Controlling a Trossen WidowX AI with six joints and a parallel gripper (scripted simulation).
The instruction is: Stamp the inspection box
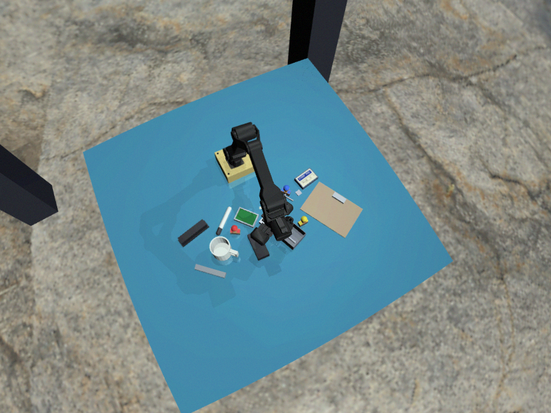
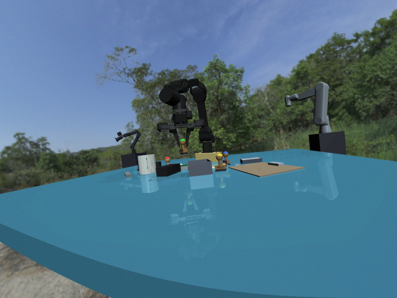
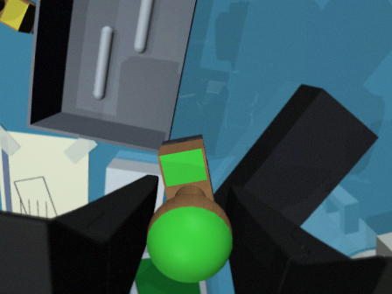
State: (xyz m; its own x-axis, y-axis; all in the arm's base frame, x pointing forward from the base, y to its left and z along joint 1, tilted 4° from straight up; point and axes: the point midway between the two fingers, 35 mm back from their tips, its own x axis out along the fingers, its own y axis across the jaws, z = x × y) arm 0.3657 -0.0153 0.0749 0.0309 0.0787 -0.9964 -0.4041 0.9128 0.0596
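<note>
Now: gripper tip 9 cm above the black block, 7 cm to the left of it and 1 cm short of it. Round my gripper tip: green-knobbed stamp: 1 cm below, 1 cm behind; then dark tray: 9 cm below, 7 cm to the left, 3 cm ahead; then cream card: 11 cm below, 11 cm behind, 7 cm to the left.
</note>
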